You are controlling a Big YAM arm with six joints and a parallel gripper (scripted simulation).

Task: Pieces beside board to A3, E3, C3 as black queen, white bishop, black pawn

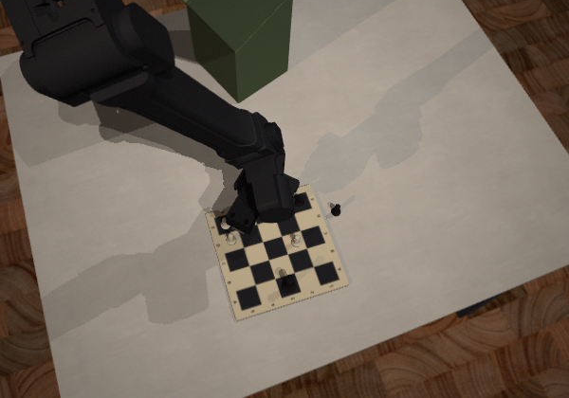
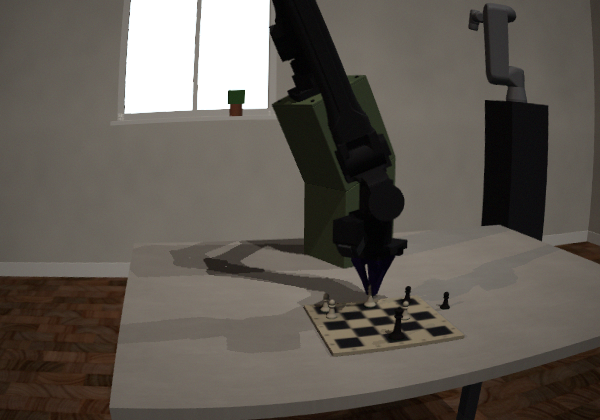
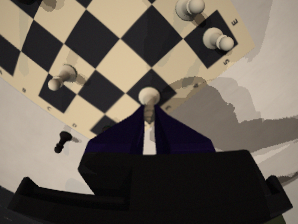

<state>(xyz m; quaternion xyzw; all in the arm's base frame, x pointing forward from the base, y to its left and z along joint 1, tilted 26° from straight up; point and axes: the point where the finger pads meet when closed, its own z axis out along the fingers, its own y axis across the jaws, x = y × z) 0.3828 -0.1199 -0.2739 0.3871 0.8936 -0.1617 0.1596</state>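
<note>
Now: hand 1 cm above the white bishop. The rest, counted from my hand: black queen: 16 cm ahead, 2 cm to the right; then chessboard: 8 cm ahead, 3 cm below, 1 cm to the right.
</note>
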